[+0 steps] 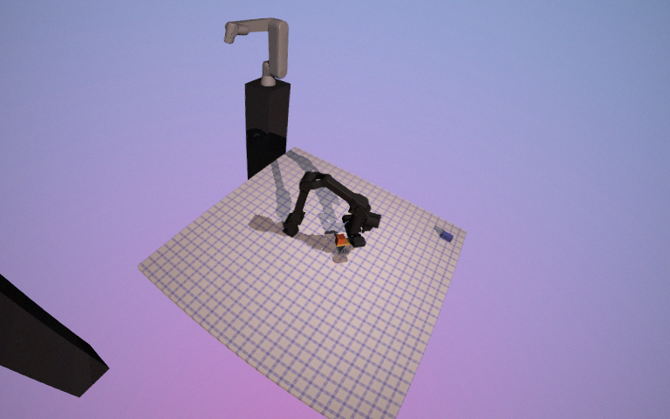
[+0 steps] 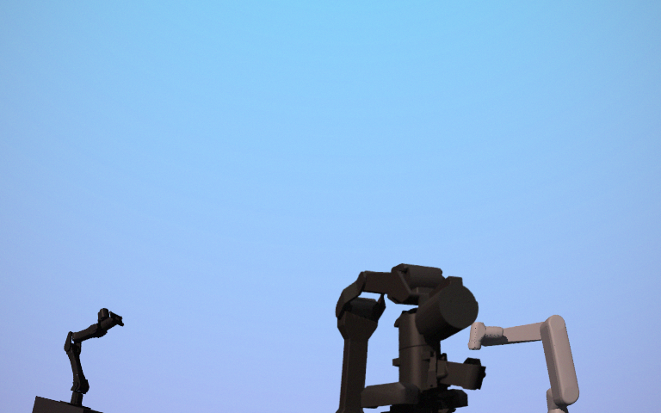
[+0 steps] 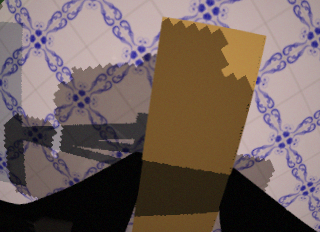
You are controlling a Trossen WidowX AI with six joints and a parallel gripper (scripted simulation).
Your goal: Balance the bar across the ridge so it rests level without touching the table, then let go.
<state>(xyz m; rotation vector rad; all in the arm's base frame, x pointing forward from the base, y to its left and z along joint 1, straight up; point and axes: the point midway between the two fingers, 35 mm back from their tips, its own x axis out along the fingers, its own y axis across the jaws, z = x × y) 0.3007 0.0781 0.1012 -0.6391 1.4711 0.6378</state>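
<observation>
My gripper tip is now 2 cm to the left of the tan-brown bar, 2 cm below it and 2 cm past it. From my gripper tip the other things lie so: green block (15 cm to the left, 7 cm behind, 5 cm below); then blue block (44 cm ahead, 42 cm to the left, 5 cm below).
</observation>
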